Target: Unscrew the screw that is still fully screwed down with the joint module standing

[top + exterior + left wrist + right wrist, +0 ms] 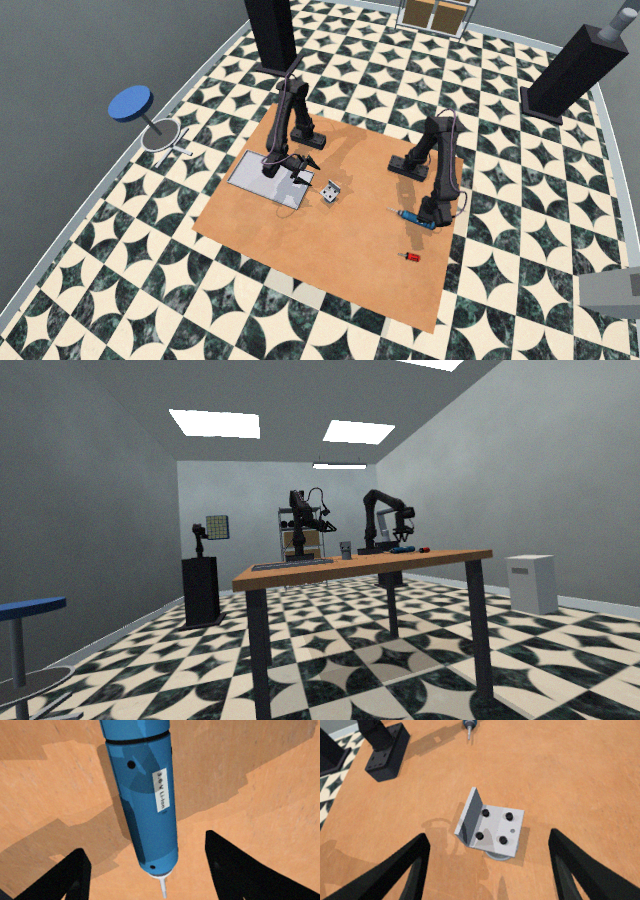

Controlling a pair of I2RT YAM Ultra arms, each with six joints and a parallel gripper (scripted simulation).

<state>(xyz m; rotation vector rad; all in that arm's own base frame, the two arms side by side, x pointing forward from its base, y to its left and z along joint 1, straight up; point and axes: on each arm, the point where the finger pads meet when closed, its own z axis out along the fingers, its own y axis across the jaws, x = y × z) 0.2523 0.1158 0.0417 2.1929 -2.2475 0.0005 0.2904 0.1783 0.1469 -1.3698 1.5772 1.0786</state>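
Right now my right hand is 50 mm to the right of the screw and 120 mm above it. Also, from my right hand: round joint module 70 mm to the left, 160 mm below; grey mat 270 mm to the right, 180 mm below; grey bracket 10 mm behind, 70 mm to the left, 110 mm below.
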